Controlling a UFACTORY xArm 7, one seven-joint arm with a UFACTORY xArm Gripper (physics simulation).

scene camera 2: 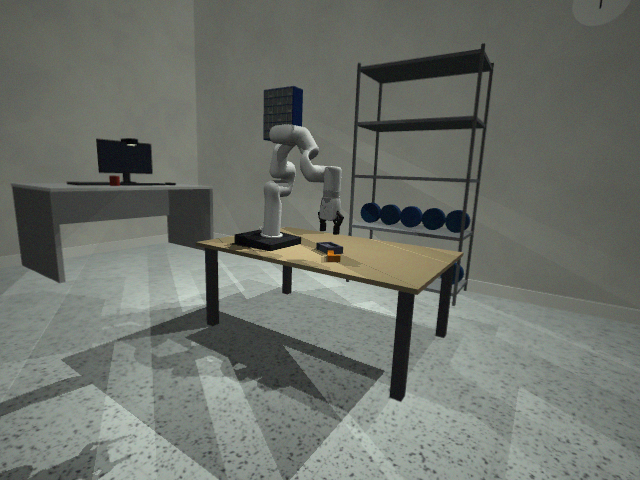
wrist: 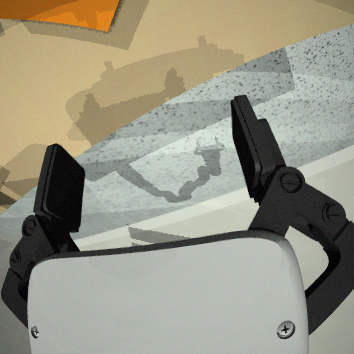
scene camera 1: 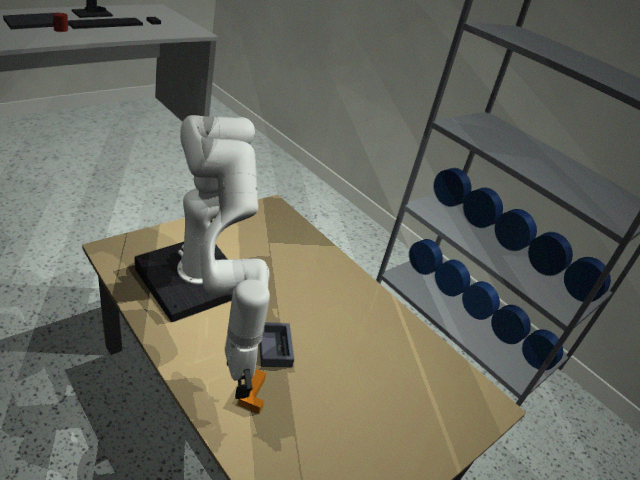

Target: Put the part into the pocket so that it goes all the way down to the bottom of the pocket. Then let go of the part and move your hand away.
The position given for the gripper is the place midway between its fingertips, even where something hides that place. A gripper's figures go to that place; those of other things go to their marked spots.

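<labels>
There's a grey pocket block (scene camera 1: pixel 276 349) that's 1.47 m from the lens, and then there's the gripper (scene camera 1: pixel 237 380), which is 1.25 m from the lens. So the gripper is nearer to the lens than the grey pocket block.
</labels>
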